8 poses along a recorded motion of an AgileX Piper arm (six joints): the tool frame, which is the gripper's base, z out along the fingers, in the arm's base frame.
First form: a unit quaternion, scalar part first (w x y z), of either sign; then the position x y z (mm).
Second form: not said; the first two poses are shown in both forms.
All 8 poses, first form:
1: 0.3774 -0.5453 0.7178 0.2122 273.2 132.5 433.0
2: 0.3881 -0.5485 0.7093 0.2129 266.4 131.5 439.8
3: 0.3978 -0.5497 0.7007 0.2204 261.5 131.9 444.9
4: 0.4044 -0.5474 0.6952 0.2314 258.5 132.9 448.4
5: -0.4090 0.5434 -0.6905 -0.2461 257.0 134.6 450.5
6: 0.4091 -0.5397 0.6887 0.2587 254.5 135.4 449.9
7: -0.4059 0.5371 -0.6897 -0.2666 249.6 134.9 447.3
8: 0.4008 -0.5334 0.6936 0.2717 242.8 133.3 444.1
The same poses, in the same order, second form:
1: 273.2 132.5 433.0 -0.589 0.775 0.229 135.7
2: 266.4 131.5 439.8 -0.595 0.770 0.231 134.3
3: 261.5 131.9 444.9 -0.599 0.764 0.240 133.1
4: 258.5 132.9 448.4 -0.599 0.760 0.253 132.3
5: 257.0 134.6 450.5 -0.596 0.757 0.270 131.7
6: 254.5 135.4 449.9 -0.592 0.755 0.284 131.7
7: 249.6 134.9 447.3 -0.588 0.755 0.292 132.1
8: 242.8 133.3 444.1 -0.582 0.757 0.297 132.7
